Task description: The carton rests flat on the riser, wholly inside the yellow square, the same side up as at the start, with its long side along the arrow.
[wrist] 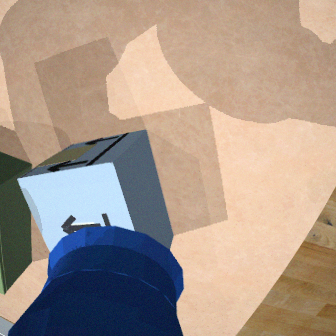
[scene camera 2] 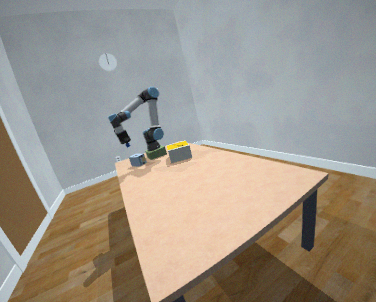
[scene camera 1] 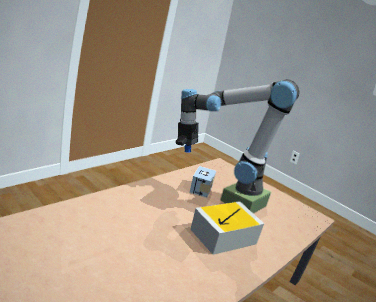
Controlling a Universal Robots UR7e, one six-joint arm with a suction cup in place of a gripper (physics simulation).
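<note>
The light blue carton (scene camera 1: 203, 183) (scene camera 2: 137, 160) (wrist: 75, 195) stands on the table beside the robot's base, with dark arrow marks on its top and on a side that also bears a brownish patch. My suction cup (scene camera 1: 188, 149) (scene camera 2: 128, 145) (wrist: 116, 250) is blue, open and holding nothing. It hangs well above the carton, with a gap in both scene views, and hides part of its top in the wrist view. The grey riser (scene camera 1: 237, 239) (scene camera 2: 181, 154) stands apart from the carton. Its top bears the yellow square (scene camera 1: 216, 210) (scene camera 2: 175, 146) and a black arrow (scene camera 1: 231, 216), pointing lower left in scene camera 1.
The green base block (scene camera 1: 257, 201) (scene camera 2: 156, 153) (wrist: 17, 215) under the arm stands close to the carton and the riser. The wooden table (scene camera 1: 90, 240) (scene camera 2: 215, 200) has an edge near the carton, which shows at the right of the wrist view, with floor beyond.
</note>
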